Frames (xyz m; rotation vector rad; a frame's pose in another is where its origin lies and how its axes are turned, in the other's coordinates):
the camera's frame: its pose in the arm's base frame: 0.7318 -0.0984 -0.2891 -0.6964 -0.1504 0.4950
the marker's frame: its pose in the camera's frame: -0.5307 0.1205 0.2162 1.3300 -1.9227 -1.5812
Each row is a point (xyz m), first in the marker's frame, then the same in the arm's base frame.
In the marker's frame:
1: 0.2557 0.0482 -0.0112
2: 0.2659 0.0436 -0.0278
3: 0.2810 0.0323 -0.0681
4: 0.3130 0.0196 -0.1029
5: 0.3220 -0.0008 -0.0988
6: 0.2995 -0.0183 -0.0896
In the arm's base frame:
1: 0.1218 -0.3799 -0.0670
2: 0.1369 -0.3883 -0.0569
3: 0.1742 -0.3994 -0.0354
4: 0.2074 -0.4278 -0.0132
5: 0.2167 -0.4424 -0.0277
6: 0.2221 -0.4271 -0.0529

